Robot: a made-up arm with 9 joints. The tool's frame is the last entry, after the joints. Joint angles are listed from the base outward. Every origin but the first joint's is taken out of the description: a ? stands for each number. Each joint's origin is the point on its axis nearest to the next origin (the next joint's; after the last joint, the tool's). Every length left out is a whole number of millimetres.
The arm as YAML. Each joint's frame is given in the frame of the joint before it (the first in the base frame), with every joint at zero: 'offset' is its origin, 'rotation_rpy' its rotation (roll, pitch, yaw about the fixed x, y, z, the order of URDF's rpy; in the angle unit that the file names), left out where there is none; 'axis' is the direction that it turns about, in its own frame. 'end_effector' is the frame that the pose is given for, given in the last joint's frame.
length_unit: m
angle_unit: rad
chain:
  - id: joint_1
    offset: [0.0, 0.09, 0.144]
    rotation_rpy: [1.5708, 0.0, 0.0]
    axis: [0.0, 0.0, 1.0]
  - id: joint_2
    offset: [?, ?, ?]
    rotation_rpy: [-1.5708, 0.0, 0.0]
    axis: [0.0, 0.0, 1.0]
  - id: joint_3
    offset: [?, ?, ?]
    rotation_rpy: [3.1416, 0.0, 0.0]
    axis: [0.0, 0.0, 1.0]
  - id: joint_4
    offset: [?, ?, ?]
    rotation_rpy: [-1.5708, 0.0, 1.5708]
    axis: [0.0, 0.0, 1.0]
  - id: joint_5
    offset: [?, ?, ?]
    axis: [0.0, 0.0, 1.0]
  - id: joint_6
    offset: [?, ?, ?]
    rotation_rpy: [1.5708, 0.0, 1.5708]
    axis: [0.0, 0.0, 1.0]
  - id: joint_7
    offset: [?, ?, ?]
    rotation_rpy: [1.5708, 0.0, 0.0]
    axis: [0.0, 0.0, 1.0]
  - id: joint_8
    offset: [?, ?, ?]
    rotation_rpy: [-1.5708, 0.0, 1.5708]
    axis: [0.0, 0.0, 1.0]
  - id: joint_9
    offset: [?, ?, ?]
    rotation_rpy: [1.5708, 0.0, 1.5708]
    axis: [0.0, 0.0, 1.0]
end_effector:
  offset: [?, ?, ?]
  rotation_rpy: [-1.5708, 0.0, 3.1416]
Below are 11 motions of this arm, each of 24 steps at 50 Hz.
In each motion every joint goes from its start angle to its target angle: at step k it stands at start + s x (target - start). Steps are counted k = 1, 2, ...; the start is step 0. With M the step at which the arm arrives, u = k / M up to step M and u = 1 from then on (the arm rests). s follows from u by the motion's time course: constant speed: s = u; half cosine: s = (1 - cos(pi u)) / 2; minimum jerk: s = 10 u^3 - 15 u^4 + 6 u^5.
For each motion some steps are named. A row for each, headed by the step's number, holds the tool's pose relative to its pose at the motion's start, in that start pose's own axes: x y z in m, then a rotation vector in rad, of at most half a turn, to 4 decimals.
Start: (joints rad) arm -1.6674 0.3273 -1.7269 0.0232 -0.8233 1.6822 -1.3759 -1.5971 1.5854
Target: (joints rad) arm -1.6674 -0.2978 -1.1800 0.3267 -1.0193 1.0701 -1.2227 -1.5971 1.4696
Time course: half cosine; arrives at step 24
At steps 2, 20, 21, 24:
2: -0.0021 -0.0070 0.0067 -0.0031 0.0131 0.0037
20: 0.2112 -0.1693 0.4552 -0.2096 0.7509 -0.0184
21: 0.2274 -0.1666 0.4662 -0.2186 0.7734 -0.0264
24: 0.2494 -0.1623 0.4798 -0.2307 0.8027 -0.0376

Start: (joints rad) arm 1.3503 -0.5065 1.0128 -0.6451 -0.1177 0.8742 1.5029 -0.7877 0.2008
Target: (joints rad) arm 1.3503 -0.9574 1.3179 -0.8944 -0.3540 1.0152 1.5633 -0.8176 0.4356
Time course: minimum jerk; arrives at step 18
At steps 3, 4, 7, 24:
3: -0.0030 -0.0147 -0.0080 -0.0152 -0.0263 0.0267
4: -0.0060 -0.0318 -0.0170 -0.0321 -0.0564 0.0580
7: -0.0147 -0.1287 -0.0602 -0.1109 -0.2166 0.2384
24: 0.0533 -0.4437 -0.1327 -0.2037 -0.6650 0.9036

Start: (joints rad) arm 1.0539 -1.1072 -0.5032 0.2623 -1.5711 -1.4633 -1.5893 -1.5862 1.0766
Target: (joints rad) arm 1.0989 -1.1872 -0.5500 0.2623 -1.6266 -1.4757 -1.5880 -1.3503 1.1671
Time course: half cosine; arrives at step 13
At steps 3, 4, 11, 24:
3: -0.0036 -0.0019 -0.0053 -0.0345 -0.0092 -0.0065
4: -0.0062 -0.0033 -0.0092 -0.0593 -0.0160 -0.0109
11: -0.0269 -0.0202 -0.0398 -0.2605 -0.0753 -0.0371
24: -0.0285 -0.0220 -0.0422 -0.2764 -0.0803 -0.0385

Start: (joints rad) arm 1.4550 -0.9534 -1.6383 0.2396 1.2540 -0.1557 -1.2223 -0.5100 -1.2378
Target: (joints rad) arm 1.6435 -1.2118 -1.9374 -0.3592 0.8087 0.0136 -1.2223 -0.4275 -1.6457
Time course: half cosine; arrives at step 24
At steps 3, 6, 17, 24:
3: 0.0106 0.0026 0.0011 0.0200 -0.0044 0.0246
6: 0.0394 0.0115 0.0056 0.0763 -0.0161 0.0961
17: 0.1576 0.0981 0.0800 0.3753 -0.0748 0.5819
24: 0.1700 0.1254 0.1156 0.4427 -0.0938 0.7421

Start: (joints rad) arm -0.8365 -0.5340 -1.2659 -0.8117 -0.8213 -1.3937 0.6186 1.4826 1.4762
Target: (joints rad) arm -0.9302 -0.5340 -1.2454 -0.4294 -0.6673 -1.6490 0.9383 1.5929 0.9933
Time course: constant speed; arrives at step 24
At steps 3, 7, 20, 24:
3: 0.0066 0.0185 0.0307 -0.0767 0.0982 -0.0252
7: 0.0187 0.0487 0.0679 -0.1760 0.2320 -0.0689
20: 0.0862 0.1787 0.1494 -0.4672 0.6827 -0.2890
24: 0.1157 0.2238 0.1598 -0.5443 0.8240 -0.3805

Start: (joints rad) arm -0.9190 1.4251 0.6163 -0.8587 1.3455 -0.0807 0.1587 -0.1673 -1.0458
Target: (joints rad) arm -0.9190 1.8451 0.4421 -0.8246 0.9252 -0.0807 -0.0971 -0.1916 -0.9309
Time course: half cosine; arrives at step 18
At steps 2, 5, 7, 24:
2: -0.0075 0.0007 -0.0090 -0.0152 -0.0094 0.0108
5: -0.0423 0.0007 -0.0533 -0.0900 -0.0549 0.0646
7: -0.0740 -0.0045 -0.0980 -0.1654 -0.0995 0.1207
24: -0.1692 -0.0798 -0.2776 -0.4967 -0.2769 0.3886

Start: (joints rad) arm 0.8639 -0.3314 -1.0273 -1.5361 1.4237 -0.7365 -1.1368 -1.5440 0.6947
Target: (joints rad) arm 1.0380 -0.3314 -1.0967 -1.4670 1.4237 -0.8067 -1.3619 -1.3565 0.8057
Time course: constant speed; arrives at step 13
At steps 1, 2, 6, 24:
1: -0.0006 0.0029 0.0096 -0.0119 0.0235 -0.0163
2: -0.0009 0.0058 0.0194 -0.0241 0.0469 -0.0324
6: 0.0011 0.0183 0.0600 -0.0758 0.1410 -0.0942
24: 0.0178 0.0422 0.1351 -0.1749 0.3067 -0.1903

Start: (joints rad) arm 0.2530 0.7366 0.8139 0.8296 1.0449 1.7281 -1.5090 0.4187 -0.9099
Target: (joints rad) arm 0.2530 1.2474 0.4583 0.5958 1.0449 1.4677 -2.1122 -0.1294 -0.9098
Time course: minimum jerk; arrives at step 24
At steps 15, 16, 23, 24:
15: 0.0275 0.0188 0.0484 -0.3581 0.0896 -0.4882
16: 0.0264 0.0176 0.0522 -0.3850 0.1203 -0.5250
23: 0.0176 0.0124 0.0630 -0.4609 0.2393 -0.6294
24: 0.0176 0.0124 0.0630 -0.4611 0.2397 -0.6297

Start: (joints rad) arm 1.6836 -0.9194 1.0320 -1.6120 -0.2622 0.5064 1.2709 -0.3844 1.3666
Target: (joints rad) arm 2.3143 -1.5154 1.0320 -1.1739 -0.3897 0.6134 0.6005 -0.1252 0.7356
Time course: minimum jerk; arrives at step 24
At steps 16, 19, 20, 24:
16: 0.0698 -0.4379 -0.0554 -0.1157 0.0957 0.6065
19: 0.1182 -0.5085 -0.0831 -0.2183 0.0596 0.7040
20: 0.1294 -0.5217 -0.0881 -0.2416 0.0506 0.7215
24: 0.1437 -0.5374 -0.0938 -0.2713 0.0387 0.7419

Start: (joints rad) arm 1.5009 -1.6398 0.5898 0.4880 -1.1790 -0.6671 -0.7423 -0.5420 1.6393
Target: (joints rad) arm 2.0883 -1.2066 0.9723 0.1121 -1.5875 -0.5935 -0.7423 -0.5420 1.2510
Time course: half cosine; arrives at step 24
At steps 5, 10, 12, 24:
5: -0.0625 0.0241 -0.0442 0.0581 -0.0407 -0.0880
10: -0.2059 0.1244 -0.1678 0.2094 -0.1502 -0.3129
12: -0.2621 0.1914 -0.2303 0.2830 -0.2060 -0.4200
24: -0.3644 0.5378 -0.4611 0.5657 -0.4438 -0.8198

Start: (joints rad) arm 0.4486 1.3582 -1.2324 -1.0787 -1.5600 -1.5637 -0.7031 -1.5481 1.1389
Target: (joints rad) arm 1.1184 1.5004 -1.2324 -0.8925 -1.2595 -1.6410 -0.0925 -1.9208 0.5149
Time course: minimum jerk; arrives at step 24
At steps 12, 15, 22, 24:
12: 0.2041 0.2080 -0.4342 -0.1840 -0.2250 -0.1688
15: 0.3245 0.2179 -0.5923 -0.2916 -0.3376 -0.2064
22: 0.4706 0.1819 -0.7293 -0.4500 -0.4693 -0.2342
24: 0.4733 0.1809 -0.7313 -0.4533 -0.4717 -0.2346

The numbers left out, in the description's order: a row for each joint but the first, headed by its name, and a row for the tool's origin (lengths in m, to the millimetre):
joint_2: -0.088 -0.257 0.0
joint_3: 0.119 0.005 0.0
joint_4: 0.365 0.034 0.0
joint_5: -0.051 -0.347 0.0
joint_6: -0.03 0.097 0.0
joint_7: 0.394 0.38 0.0
joint_8: -0.512 -0.007 0.0
joint_9: -0.123 -0.098 0.0
tool: 0.067 -0.113 0.0

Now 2 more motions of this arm.
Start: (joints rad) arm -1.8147 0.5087 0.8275 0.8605 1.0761 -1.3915 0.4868 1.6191 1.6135
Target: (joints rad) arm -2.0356 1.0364 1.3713 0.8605 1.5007 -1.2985 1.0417 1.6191 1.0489
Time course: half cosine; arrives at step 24
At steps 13, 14, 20, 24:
13: -0.1397 0.0927 0.1921 -0.1152 0.4759 -0.2400
14: -0.1545 0.1069 0.2085 -0.1173 0.5289 -0.2730
20: -0.2210 0.1797 0.2712 -0.0924 0.7745 -0.4373
24: -0.2350 0.1965 0.2818 -0.0789 0.8273 -0.4744

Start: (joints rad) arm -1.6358 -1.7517 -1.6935 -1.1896 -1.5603 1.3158 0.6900 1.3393 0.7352
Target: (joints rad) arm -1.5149 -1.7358 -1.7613 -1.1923 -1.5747 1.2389 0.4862 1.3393 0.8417
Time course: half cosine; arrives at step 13
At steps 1, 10, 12, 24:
1: 0.0008 -0.0004 -0.0010 -0.0037 -0.0043 0.0002
10: 0.0565 -0.0385 -0.0543 -0.2243 -0.2538 0.0401
12: 0.0645 -0.0448 -0.0599 -0.2525 -0.2855 0.0496
24: 0.0656 -0.0457 -0.0606 -0.2562 -0.2896 0.0509

